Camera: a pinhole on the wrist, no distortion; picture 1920 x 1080 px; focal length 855.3 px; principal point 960.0 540.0 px. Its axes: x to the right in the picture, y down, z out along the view. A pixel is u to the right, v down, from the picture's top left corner.
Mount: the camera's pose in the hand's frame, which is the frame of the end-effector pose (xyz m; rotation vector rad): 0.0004 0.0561 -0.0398 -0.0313 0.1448 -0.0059
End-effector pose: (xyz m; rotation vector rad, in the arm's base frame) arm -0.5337 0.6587 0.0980 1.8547 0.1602 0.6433
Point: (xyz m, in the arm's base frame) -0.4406 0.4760 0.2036
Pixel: 994.9 867.4
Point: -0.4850 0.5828 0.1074
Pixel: 926.4 319.2
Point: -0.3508 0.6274 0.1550
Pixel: 1680.9 372.7
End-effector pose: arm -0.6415 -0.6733 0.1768 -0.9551 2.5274 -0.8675
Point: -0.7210 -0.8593 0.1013
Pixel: 1829.6 104.9
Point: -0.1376 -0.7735 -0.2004
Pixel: 407.6 316.0
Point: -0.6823 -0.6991 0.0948
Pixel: 1280.3 521.2
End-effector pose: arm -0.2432 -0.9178 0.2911 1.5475 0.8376 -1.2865
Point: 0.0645 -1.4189 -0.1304
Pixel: 1720.6 1041.1
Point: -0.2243 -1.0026 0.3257
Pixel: 631.7 493.4
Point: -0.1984 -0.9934 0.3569
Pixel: 329.0 760.1
